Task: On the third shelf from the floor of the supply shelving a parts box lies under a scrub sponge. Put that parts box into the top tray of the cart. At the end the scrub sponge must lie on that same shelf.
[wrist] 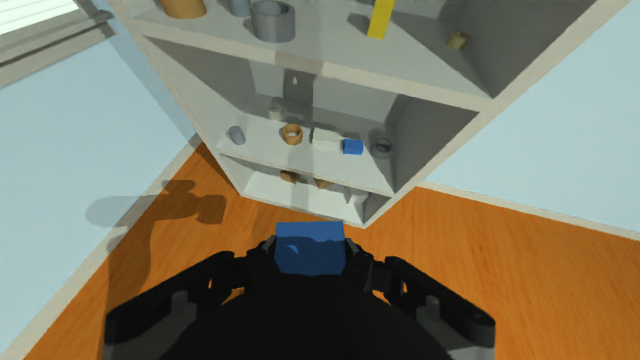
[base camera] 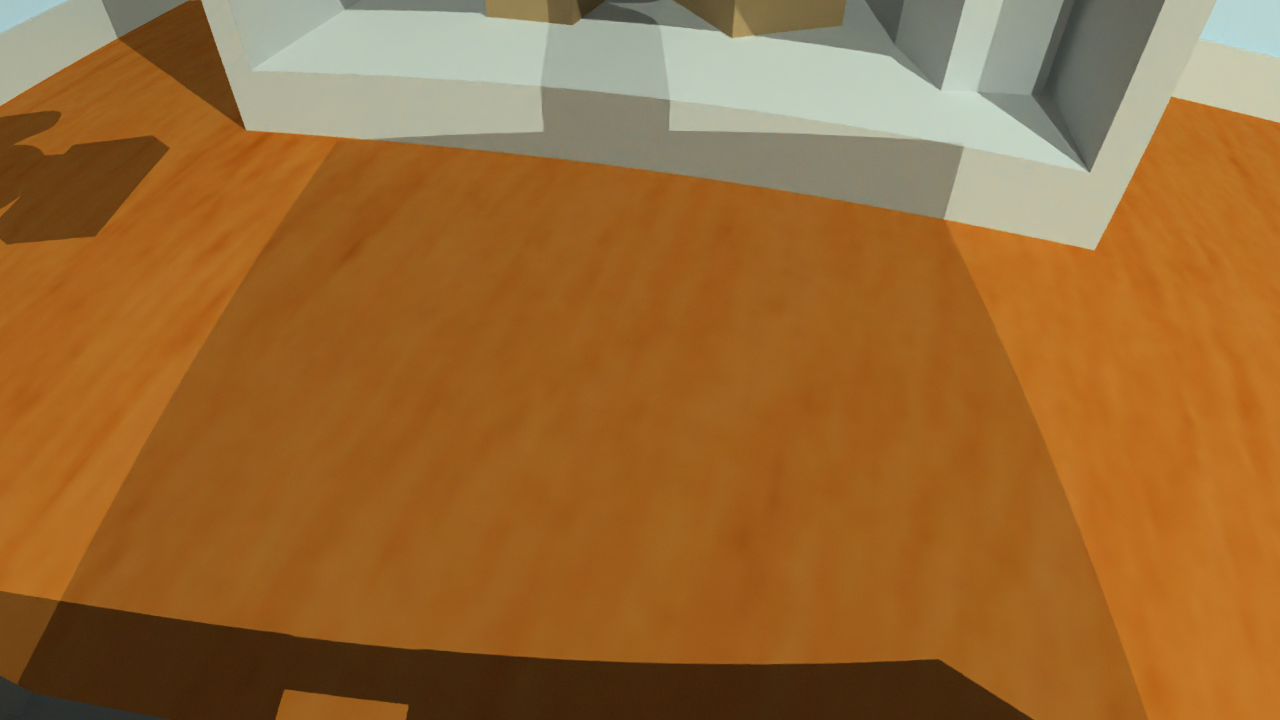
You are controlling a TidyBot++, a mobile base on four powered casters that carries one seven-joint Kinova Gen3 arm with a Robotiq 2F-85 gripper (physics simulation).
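Places are measured from the arm's base along level axes (x ahead, y left, z up), in centimetres.
Pixels of known places: gripper, fingertip midpoint: (wrist: 310, 247).
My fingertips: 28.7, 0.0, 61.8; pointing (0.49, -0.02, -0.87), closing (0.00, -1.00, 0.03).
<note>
Ahead of a thing's pixels: the offset from my fingertips to its middle, as dx, dy, dz. "spot": to the spot under its first point. Level surfaces: height alone.
My gripper (wrist: 310, 247) is shut on the blue parts box @(-2.6, -0.1, -0.4) (wrist: 311, 257), held in the air in front of the supply shelving (wrist: 400, 82) (base camera: 447, 109) in the wrist view. The fingers grip its left and right sides. The yellow scrub sponge @(+58.9, -15.7, +2.1) (wrist: 381, 19) is on the third shelf from the floor @(dz -2.5) (wrist: 332, 42), at the top of the wrist view and right of a grey ring-shaped container; its upper part is cut off by the frame. The cart does not show in either view. The gripper does not show in the base view.
The third shelf also bears a grey round container @(+50.5, +11.3, +0.0) (wrist: 273, 22), an orange-brown round thing @(spot: +52.9, +32.6, -0.2) (wrist: 184, 6) and a small olive piece @(+56.9, -38.8, -1.2) (wrist: 457, 40). The second shelf holds a small blue box @(+55.4, -20.0, -46.2) (wrist: 353, 147), a white box @(+59.9, -6.4, -46.2) (wrist: 326, 138) and cups. Brown boxes @(spot: +60.5, +14.5, -92.4) (base camera: 532, 8) @(spot: +59.3, -14.5, -92.2) (base camera: 792, 16) stand on the bottom shelf.
</note>
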